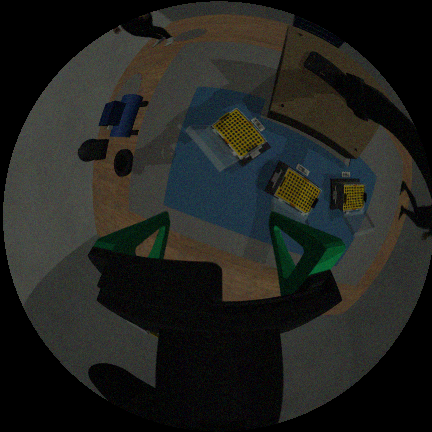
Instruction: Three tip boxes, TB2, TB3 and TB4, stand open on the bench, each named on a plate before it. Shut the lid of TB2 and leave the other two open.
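Places are measured from the arm's base along level axes (x right, y back, z down), in millimetres.
Pixels of known places: gripper, between the fingertips: point(218, 216); arm's base, origin of its link: point(342, 84).
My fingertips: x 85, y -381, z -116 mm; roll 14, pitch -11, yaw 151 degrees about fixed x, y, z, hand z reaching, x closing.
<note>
Ahead of a thing's pixels: the offset from my fingertips to its top centre. "spot": to the spot under its first point. Level surfaces: height alone.
Three tip boxes with yellow tip racks stand on the blue mat {dz +309 mm} point(200, 190). The left box {dz +234, dx +64, dy +114 mm} point(239, 134) has its clear lid {spot: dz +164, dx +81, dy +40 mm} point(209, 149) folded out to its lower left. The middle box {dz +234, dx -152, dy +67 mm} point(297, 190) shows clear lid material along its lower edge; its lid angle is hard to tell. The right box {dz +234, dx -342, dy +188 mm} point(354, 196) has its clear lid point(361, 223) open below it. The name plates {spot: dz +307, dx +37, dy +173 mm} point(257, 124) {spot: dz +307, dx -146, dy +134 mm} point(302, 169) {spot: dz +307, dx -300, dy +238 mm} point(345, 174) are too small to read, so I cannot tell which is TB2. My gripper point(218, 216) is open and empty, on the near side of the boxes and apart from them.
A brown board point(320, 95) with a raised edge stands behind the boxes, with a black arm point(380, 102) over it. A blue cylindrical object point(127, 115) and dark round objects point(123, 162) are at the left table edge. Dark claw-like shapes show at the right rim.
</note>
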